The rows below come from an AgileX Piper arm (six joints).
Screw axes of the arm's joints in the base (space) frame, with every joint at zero. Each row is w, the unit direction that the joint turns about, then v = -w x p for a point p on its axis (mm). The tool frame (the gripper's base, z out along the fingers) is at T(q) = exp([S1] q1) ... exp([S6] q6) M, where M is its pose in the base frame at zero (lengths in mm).
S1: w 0 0 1 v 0 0 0
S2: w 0 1 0 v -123 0 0
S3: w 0 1 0 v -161.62 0 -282.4
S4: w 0.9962 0 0.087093 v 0 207.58 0
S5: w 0 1 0 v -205.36 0 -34.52
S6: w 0.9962 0 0.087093 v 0 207.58 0
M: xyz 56.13 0 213.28 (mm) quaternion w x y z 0.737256 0 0.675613 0
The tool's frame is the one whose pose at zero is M.
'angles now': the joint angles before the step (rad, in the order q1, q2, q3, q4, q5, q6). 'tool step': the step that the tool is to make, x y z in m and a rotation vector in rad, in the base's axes. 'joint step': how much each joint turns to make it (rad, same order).
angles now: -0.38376, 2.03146, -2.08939, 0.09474, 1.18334, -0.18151
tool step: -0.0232, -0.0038, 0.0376, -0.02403, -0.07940, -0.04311
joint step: -0.02812, -0.08540, 0.00008, -0.00108, 0.00126, 0.01786
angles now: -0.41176, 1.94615, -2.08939, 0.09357, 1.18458, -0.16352
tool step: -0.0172, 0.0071, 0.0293, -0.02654, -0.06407, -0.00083
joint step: -0.00120, -0.06937, -0.00009, 0.00141, 0.00012, 0.00001
